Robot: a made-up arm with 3 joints. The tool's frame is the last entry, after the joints.
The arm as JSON. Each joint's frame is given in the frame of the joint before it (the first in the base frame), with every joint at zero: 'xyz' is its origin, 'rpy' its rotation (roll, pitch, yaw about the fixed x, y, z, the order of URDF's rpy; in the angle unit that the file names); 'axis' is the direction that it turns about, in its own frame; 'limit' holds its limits. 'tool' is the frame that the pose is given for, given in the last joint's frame.
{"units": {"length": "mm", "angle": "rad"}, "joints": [
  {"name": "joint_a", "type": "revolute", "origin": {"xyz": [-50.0, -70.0, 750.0], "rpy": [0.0, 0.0, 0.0]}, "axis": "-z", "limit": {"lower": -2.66, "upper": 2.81}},
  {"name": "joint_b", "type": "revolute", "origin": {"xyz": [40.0, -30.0, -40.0], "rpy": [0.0, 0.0, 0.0]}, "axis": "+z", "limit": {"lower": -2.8, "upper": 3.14}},
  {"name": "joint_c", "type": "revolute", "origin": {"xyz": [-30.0, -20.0, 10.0], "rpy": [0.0, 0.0, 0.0]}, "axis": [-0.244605, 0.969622, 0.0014], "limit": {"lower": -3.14, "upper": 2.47}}
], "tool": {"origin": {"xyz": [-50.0, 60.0, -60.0], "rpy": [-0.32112, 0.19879, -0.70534]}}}
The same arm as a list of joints. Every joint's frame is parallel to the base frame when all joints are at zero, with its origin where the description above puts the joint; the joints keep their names.
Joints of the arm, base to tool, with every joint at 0 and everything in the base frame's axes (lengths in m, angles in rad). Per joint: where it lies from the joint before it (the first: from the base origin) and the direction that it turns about. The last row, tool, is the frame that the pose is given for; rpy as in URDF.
joint_a: axis 0 0 -1 offset -0.05 -0.07 0.75
joint_b: axis 0 0 1 offset 0.04 -0.03 -0.04
joint_c: axis -0.244605 0.969622 0.0014 offset -0.03 -0.02 0.01
tool: offset -0.05 0.06 -0.06 rpy -0.3211 0.1988 -0.7053
Joint limits (rad, base to tool): -2.66..2.81 -2.8..3.14 -3.14..2.47

